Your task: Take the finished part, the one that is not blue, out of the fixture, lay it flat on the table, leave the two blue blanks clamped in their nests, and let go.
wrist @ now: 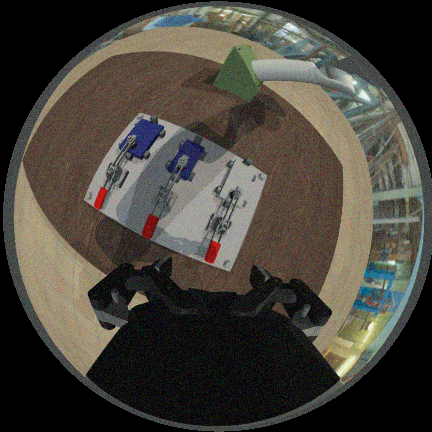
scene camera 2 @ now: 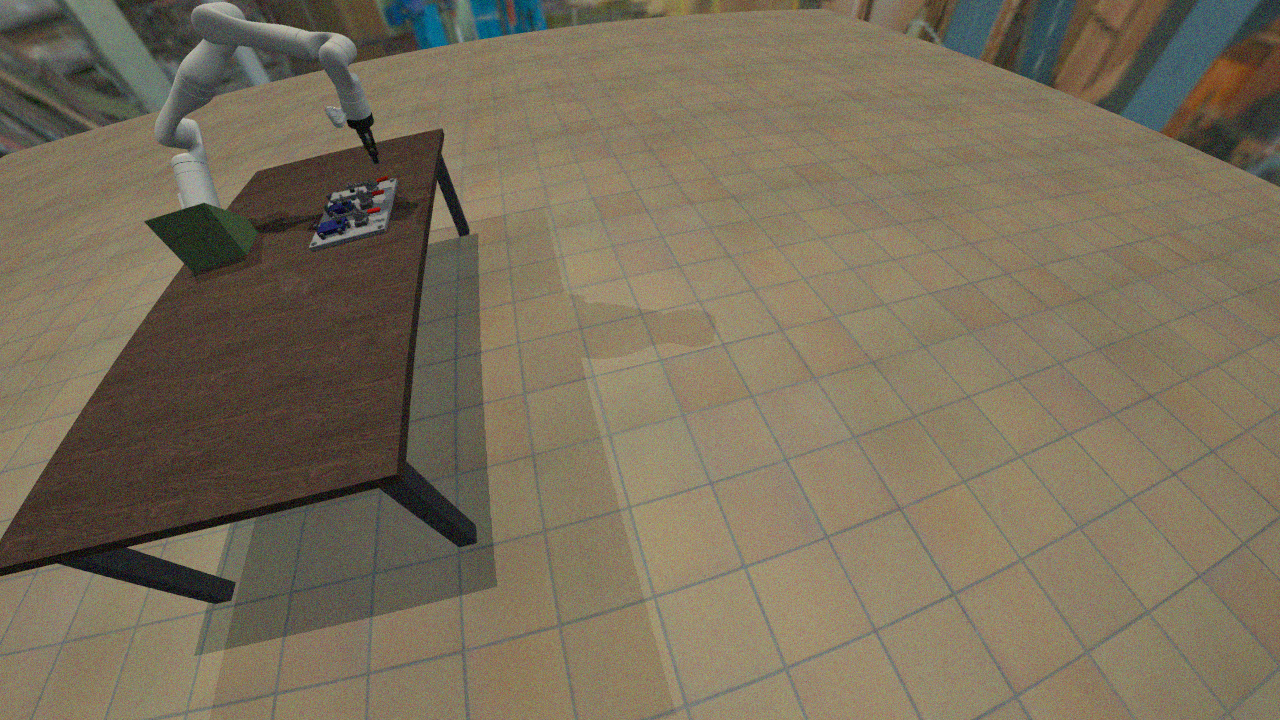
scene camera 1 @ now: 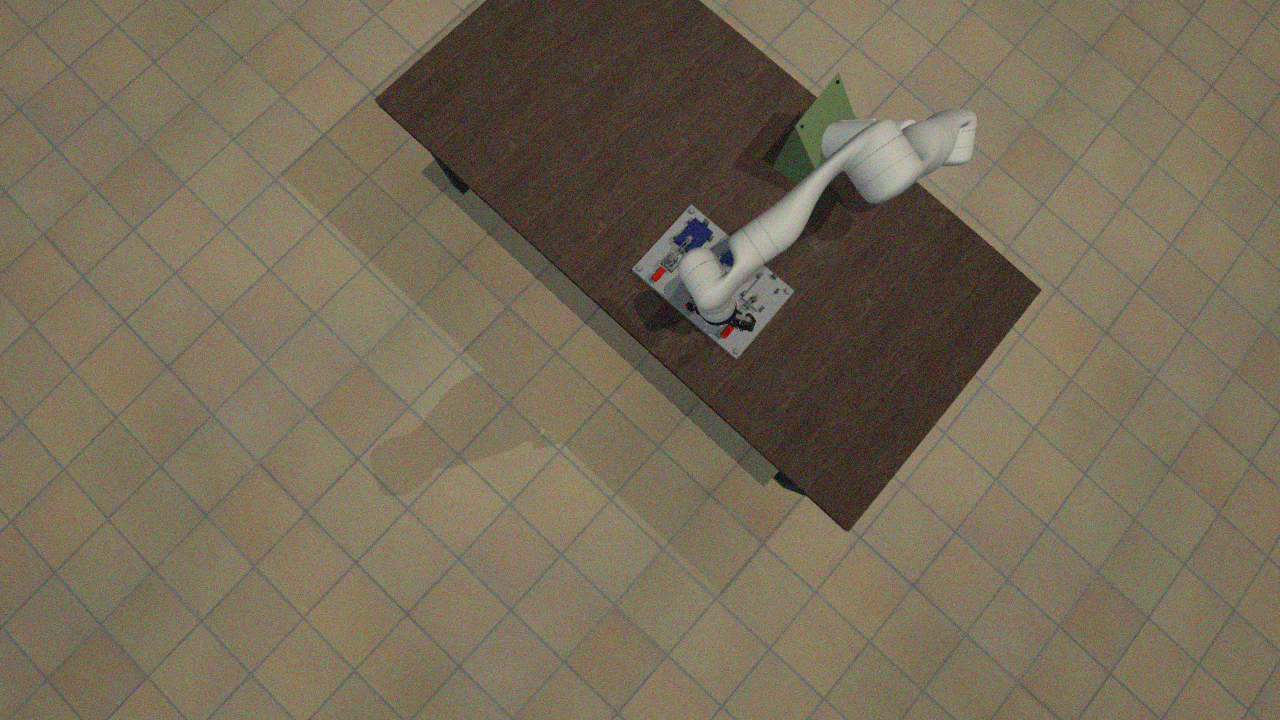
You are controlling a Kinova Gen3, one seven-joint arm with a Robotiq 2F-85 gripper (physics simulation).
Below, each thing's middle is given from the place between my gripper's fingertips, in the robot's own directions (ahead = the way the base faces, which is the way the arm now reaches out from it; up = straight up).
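The fixture plate (scene camera 1: 670,286) is here, and my gripper is 9 cm to the left of it, 10 cm past it and 13 cm above it. As for the finished part (wrist: 239,174), I see it 2 cm to the left of my hand, 15 cm behind it and 11 cm below it.
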